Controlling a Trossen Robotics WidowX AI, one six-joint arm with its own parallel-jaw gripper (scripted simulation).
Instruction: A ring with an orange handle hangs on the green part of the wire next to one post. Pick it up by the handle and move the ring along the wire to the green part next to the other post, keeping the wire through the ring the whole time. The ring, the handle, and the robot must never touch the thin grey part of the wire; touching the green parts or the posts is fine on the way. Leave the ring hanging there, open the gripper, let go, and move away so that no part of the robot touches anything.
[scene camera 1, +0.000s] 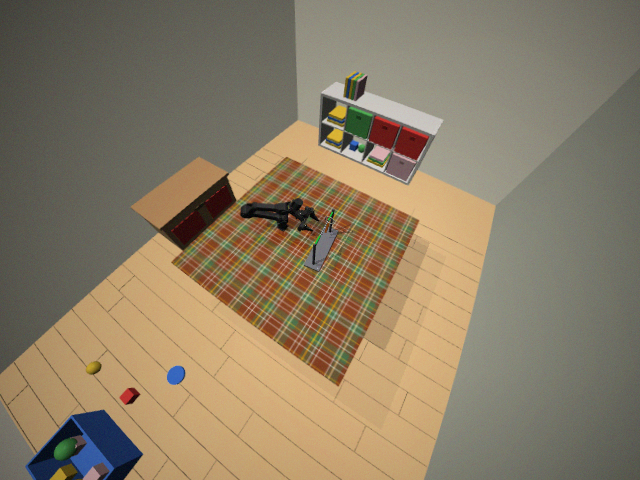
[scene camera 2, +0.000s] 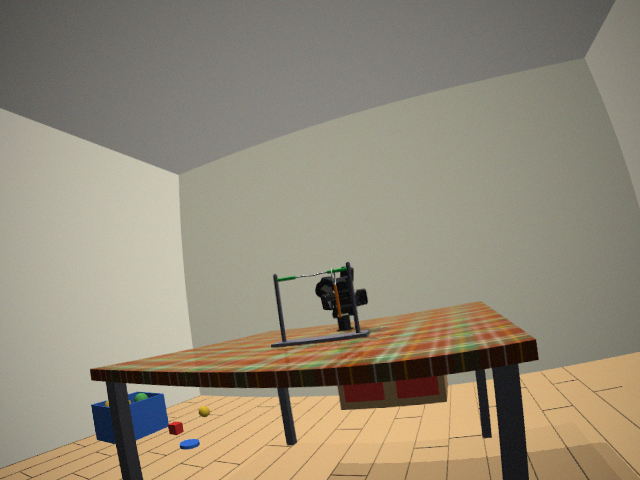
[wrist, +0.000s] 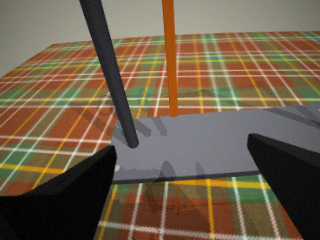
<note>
My gripper (wrist: 180, 145) is open and holds nothing. I also see a wire stand (scene camera 2: 357, 334).
The wire stand is seen too in scene camera 1 (scene camera 1: 321, 247) and in the wrist view (wrist: 207, 145).
</note>
